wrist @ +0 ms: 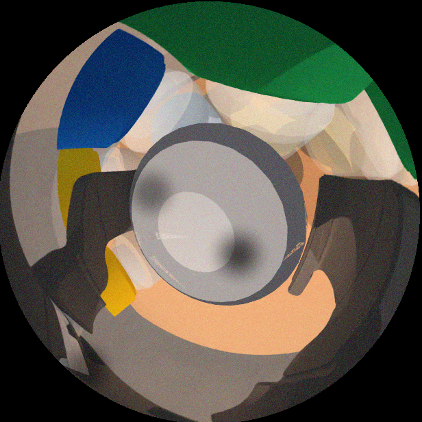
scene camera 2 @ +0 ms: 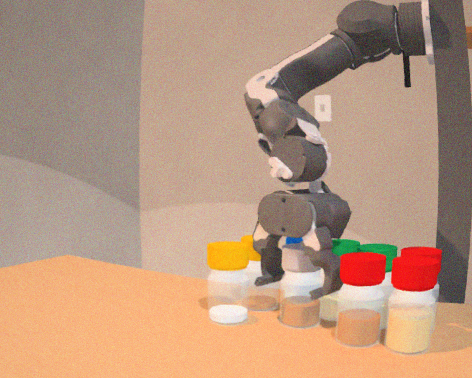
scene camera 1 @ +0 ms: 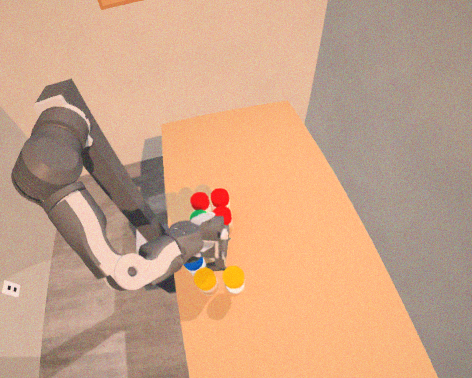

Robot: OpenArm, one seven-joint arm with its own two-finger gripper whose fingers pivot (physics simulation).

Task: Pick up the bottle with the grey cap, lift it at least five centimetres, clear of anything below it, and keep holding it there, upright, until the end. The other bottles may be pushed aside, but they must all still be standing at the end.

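Observation:
The bottle with the grey cap (scene camera 2: 297, 259) (wrist: 215, 225) stands upright on the table (scene camera 1: 300, 250) (scene camera 2: 125, 320), with brown contents low inside. In scene camera 1 the hand mostly hides it. My gripper (scene camera 1: 221, 250) (scene camera 2: 296, 286) (wrist: 219, 224) points down over it and is open, with one finger on each side of the cap. The fingertips reach a little below the cap, around the bottle's shoulder. In the wrist view the cap fills the space between the fingers and hides the left fingertip; small gaps are hard to judge there.
Upright bottles stand close around: blue-capped (scene camera 1: 194, 264) (wrist: 110, 95), two yellow-capped (scene camera 1: 205, 279) (scene camera 1: 234, 276) on one side, green-capped (scene camera 2: 345, 246) (scene camera 2: 378, 255) and red-capped (scene camera 2: 363, 269) (scene camera 2: 414, 272) on the other. A red-capped bottle stands near the right finger.

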